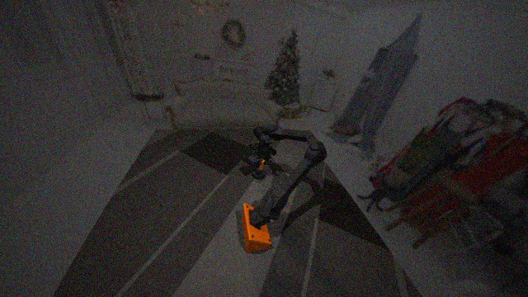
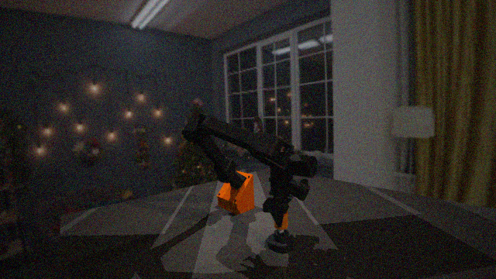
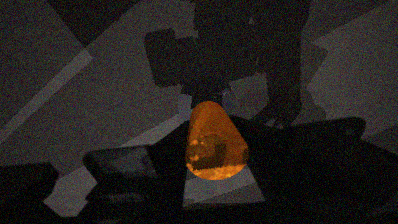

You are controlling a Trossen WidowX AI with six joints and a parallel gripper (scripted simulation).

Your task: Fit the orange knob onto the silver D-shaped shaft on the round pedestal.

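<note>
My gripper tip is 30 mm below the orange knob. Also, from my gripper tip: round pedestal: 40 mm below.
</note>
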